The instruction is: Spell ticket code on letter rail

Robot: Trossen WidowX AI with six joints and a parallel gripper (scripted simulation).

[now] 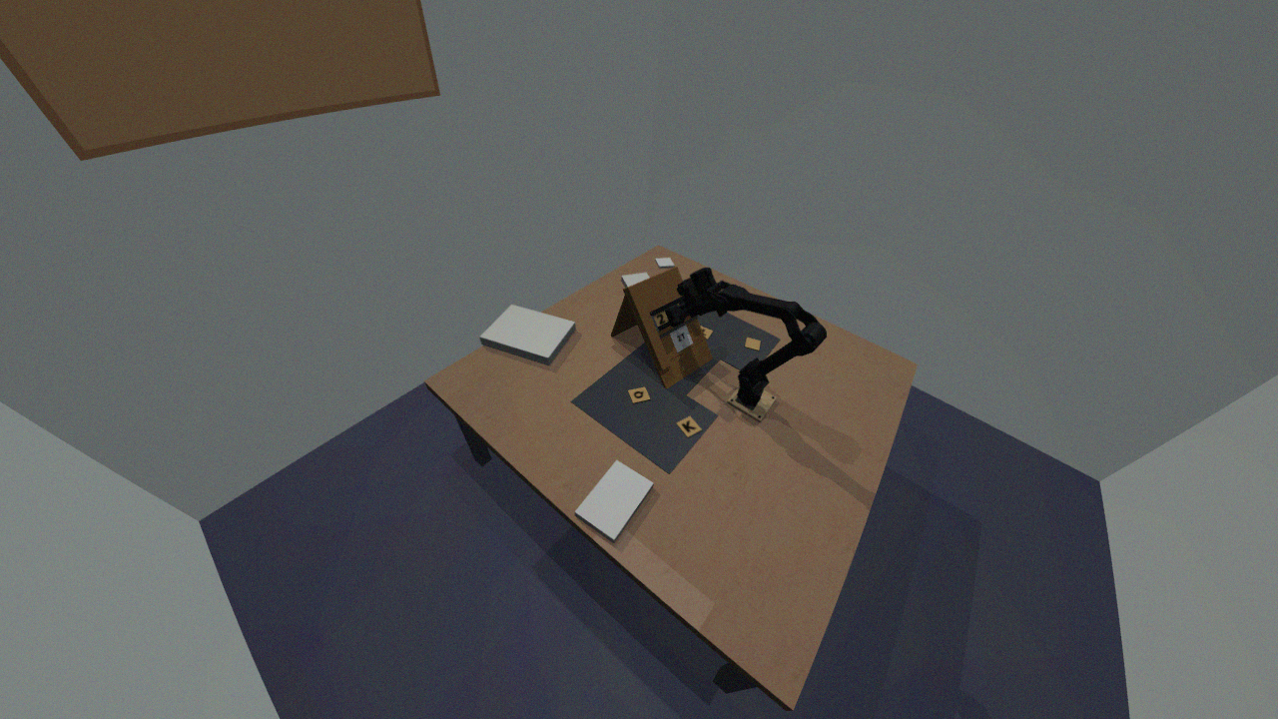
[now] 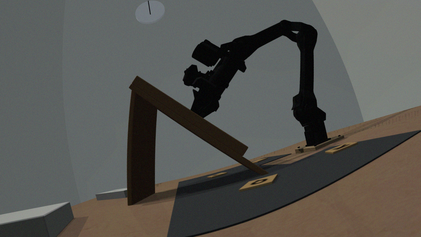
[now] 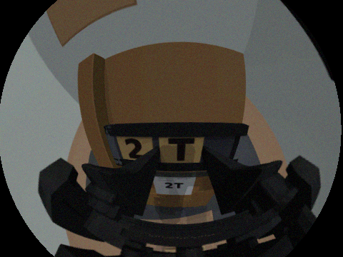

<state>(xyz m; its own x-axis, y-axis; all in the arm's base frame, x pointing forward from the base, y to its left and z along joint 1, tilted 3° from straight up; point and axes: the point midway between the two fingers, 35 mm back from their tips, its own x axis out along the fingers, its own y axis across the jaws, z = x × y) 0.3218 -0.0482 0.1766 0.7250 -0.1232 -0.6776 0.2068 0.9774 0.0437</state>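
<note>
The tile marked T lies right at my gripper tip. Also, from my gripper tip: tile marked 2: 6 cm to the left, 1 cm ahead; then white ticket: 7 cm below, 5 cm behind, 2 cm to the left; then dark mat: 17 cm below, 14 cm behind, 4 cm to the left.
</note>
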